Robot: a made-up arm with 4 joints.
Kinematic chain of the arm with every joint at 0, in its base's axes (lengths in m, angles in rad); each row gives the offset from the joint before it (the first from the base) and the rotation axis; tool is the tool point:
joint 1: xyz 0 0 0.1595 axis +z
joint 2: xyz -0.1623 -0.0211 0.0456 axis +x
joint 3: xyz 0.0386 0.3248 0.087 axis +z
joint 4: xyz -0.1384 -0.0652 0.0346 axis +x
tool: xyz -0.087 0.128 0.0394
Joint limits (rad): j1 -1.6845..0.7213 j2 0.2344..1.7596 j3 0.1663..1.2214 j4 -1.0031..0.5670
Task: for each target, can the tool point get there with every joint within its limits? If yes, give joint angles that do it. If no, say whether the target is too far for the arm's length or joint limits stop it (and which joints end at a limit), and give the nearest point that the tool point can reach.
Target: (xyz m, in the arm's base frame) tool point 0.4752 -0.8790 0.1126
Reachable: no: too far | nearest point 0.0078 -0.3438 0.2814 | short by 0.730 m
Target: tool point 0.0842 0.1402 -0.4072
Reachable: no: joint limits stop it (at a limit: joint 1, joint 2, joint 3, joint 4) | nearest point 0.1191 0.2234 0.2682 | short by 0.681 m
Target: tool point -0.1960 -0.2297 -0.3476
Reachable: no: joint limits stop it (at a limit: joint 2, joint 3, joint 4) | nearest point -0.2232 -0.2616 0.2814 | short by 0.630 m
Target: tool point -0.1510 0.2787 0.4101
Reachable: yes | joints -1.1071 1.2580 0.7970 -0.8376
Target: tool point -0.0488 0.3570 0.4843
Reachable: yes | joints -1.2120 0.7552 0.5515 -0.2040
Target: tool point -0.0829 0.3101 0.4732
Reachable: yes | joints -1.4699 0.9307 0.8160 0.1889
